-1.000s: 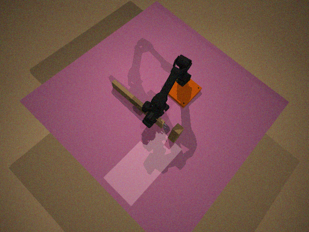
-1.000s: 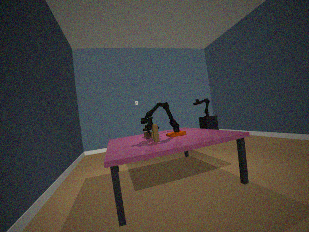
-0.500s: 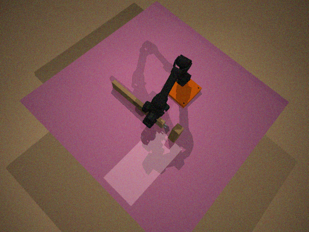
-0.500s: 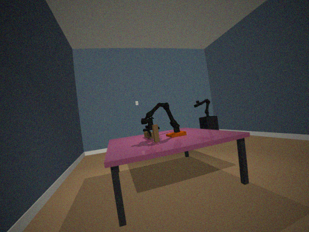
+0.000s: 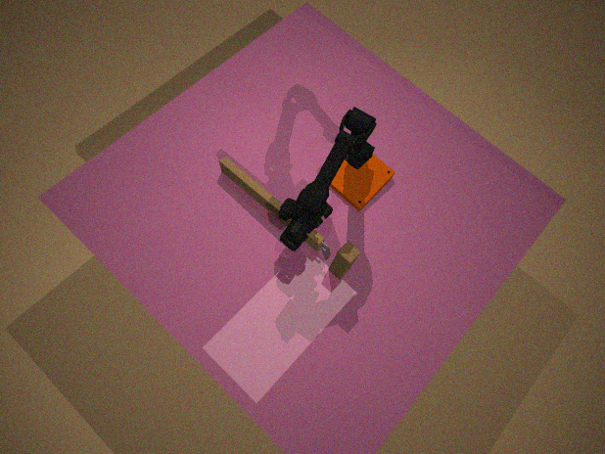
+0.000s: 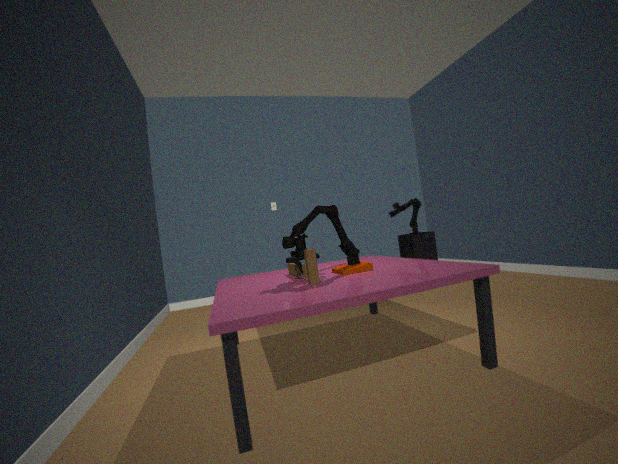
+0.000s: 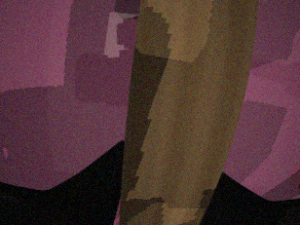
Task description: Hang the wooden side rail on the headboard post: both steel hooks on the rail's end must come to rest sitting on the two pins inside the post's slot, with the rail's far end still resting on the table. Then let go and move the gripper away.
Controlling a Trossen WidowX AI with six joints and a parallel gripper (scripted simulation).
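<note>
Right now my gripper tip is 10 mm past the headboard post, 160 mm to the right of it and 40 mm below it.
</note>
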